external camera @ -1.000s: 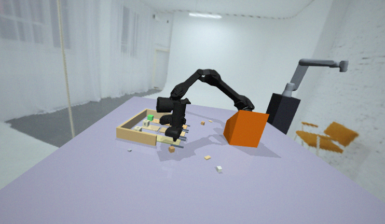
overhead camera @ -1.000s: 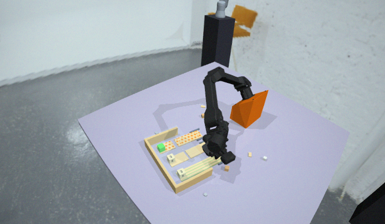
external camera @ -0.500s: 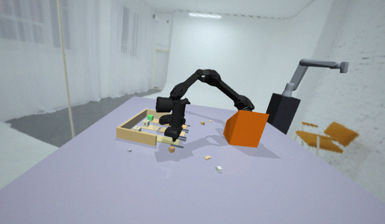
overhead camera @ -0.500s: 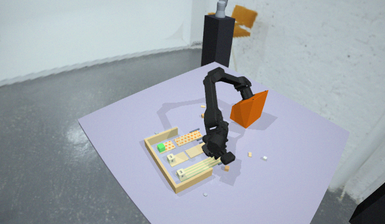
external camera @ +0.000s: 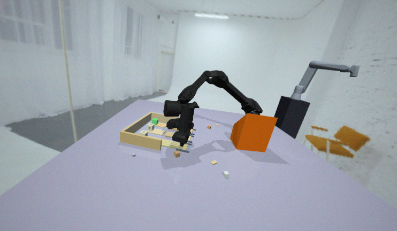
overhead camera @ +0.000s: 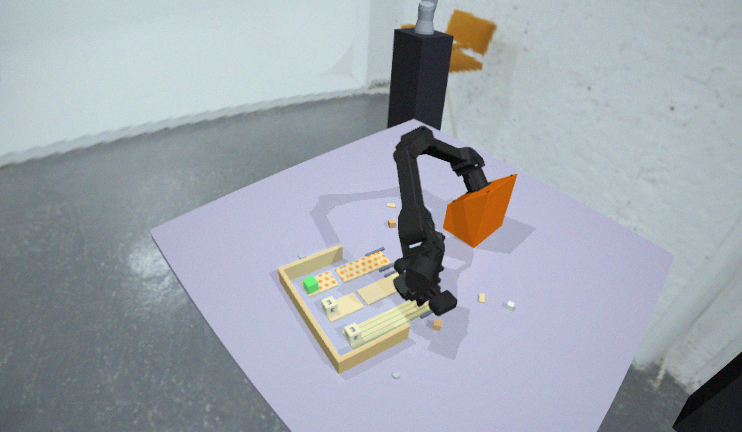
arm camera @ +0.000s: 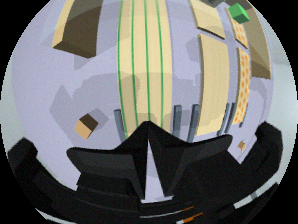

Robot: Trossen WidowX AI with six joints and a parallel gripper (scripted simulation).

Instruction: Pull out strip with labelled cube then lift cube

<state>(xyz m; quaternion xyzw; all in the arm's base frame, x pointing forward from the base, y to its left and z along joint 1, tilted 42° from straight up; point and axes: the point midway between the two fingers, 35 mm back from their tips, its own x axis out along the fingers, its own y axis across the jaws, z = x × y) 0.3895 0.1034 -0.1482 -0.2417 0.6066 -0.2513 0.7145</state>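
Now: gripper tip 9 cm short of the strip and 1 cm to the left of it.
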